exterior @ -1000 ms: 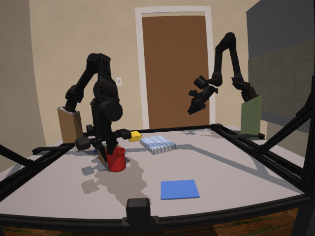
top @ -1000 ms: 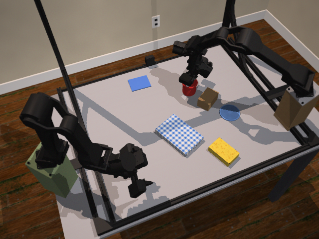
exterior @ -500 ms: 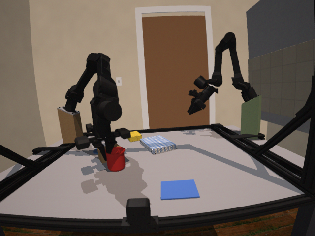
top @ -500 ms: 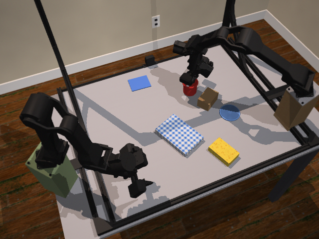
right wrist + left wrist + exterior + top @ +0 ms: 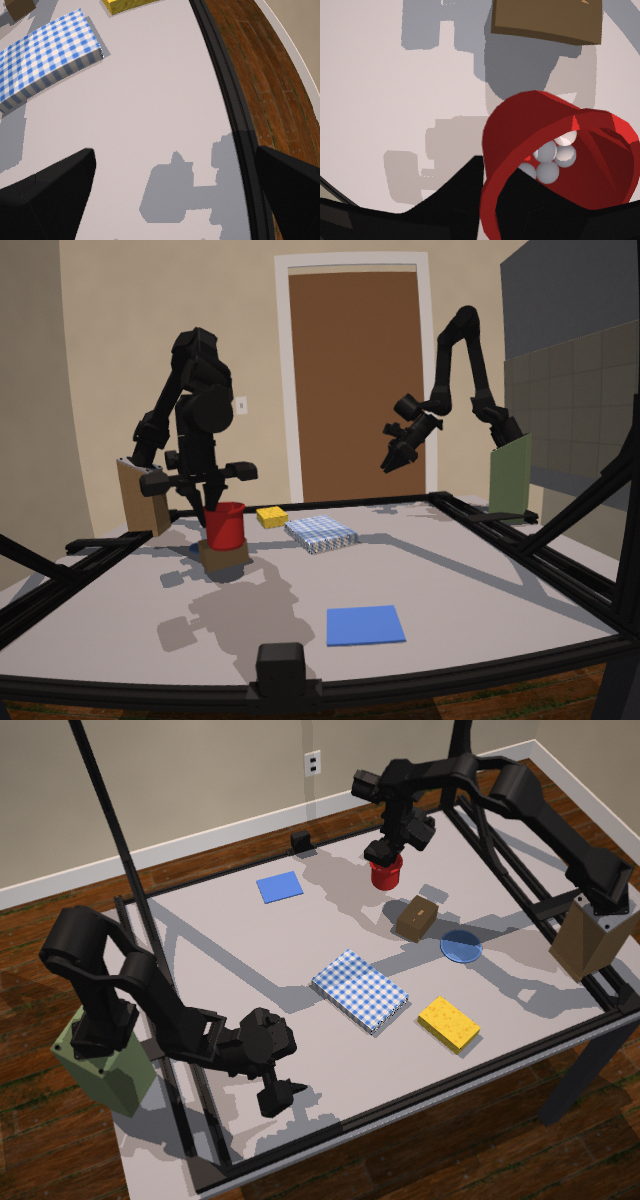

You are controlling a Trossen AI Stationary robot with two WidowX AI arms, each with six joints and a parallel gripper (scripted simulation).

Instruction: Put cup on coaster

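My left hand is 2 cm short of the cup, 3 cm to the left of it and 4 cm above it. The rest, counted from my left hand: brown box (11 cm ahead, 2 cm to the left, 13 cm below); then flat blue coaster (11 cm behind, 25 cm to the right, 15 cm below).
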